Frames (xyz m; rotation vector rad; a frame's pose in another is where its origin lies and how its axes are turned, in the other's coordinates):
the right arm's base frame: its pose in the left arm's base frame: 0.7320 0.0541 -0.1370 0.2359 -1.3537 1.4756
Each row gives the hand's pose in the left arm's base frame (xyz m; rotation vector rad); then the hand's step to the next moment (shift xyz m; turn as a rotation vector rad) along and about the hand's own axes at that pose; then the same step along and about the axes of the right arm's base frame.
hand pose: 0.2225 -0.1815 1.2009 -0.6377 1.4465 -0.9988
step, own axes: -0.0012 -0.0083 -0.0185 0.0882 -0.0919 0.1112
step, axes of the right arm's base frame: 0.0131 0.0113 0.0107 -0.0797 -0.1182 0.0909
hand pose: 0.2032 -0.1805 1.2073 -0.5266 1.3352 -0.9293
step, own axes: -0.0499 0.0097 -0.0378 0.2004 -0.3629 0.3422
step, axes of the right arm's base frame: 0.0523 0.0279 -0.0223 -0.1542 -0.4086 0.3134
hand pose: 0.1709 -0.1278 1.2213 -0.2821 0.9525 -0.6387
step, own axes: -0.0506 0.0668 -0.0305 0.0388 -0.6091 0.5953
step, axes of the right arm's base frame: 0.0434 0.0440 -0.0643 0.0383 -0.6899 0.4995
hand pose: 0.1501 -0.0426 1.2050 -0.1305 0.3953 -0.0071
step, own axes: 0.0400 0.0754 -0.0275 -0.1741 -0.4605 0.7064
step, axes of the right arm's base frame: -0.0084 0.0257 -0.0855 0.3145 -0.6310 0.4943
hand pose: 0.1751 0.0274 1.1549 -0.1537 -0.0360 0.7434
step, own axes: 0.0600 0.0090 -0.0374 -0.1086 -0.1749 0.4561
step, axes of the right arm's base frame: -0.0227 0.0008 -0.0676 0.2721 -0.3154 0.2773
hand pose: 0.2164 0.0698 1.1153 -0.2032 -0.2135 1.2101
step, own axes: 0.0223 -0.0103 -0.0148 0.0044 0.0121 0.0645
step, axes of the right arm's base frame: -0.0068 -0.0064 -0.0271 0.0600 -0.0122 0.0240
